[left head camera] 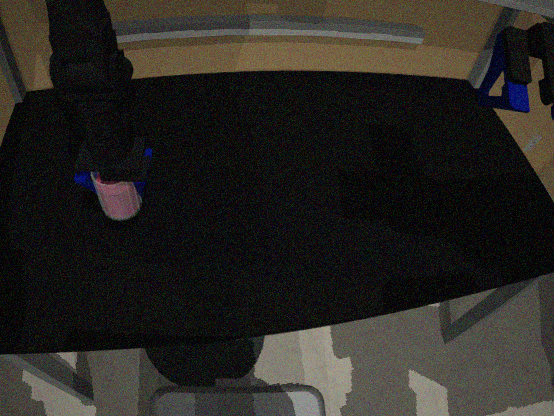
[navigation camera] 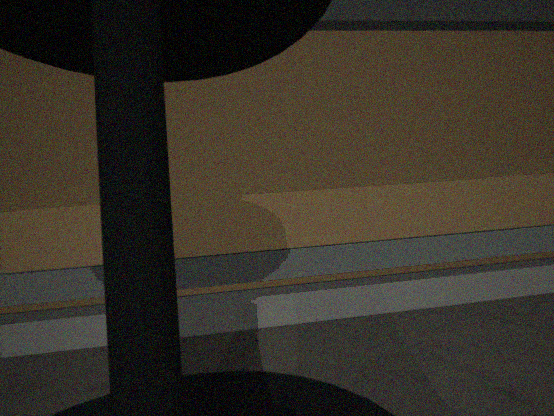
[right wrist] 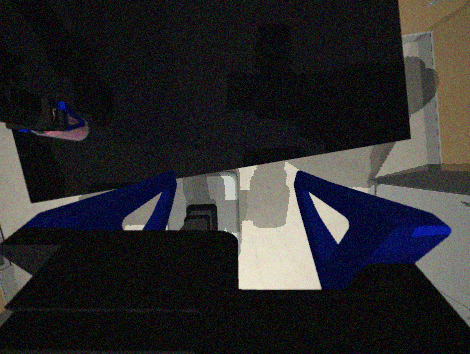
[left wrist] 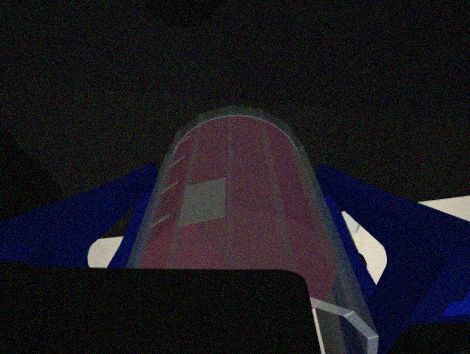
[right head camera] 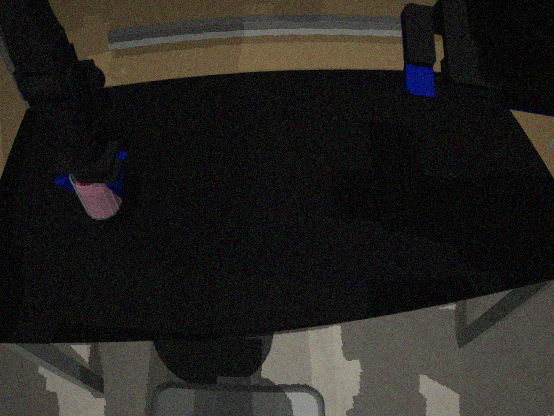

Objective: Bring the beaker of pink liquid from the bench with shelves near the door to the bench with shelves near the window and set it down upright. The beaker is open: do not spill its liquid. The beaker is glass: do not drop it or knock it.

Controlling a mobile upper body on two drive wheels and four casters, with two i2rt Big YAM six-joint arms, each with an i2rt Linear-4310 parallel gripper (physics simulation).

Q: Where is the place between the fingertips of my left gripper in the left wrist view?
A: At 236,175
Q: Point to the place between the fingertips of my right gripper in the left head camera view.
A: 517,106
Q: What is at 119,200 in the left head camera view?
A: A glass beaker of pink liquid.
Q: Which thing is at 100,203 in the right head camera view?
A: A glass beaker of pink liquid.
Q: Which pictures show my right gripper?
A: The left head camera view, the right wrist view and the right head camera view only.
